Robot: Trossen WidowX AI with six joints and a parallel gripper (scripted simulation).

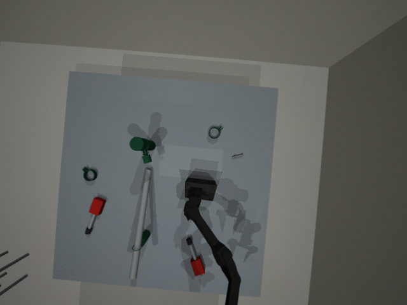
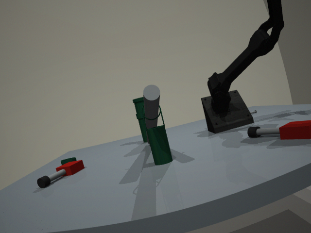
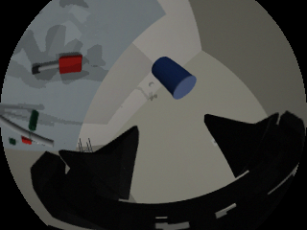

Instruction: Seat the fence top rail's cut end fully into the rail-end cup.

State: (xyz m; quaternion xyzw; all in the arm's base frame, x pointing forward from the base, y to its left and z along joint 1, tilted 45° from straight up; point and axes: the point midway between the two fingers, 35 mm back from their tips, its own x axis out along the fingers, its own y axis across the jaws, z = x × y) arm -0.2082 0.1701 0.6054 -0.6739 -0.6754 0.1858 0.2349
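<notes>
Right now the green rail-end cup is 730 mm to the right of my gripper tip, 500 mm ahead of it and 250 mm below it. From my gripper tip the other things lie so: green line post (480 mm ahead, 270 mm below, 250 mm to the right); small bolt (800 mm to the right, 360 mm below, 10 mm behind).
</notes>
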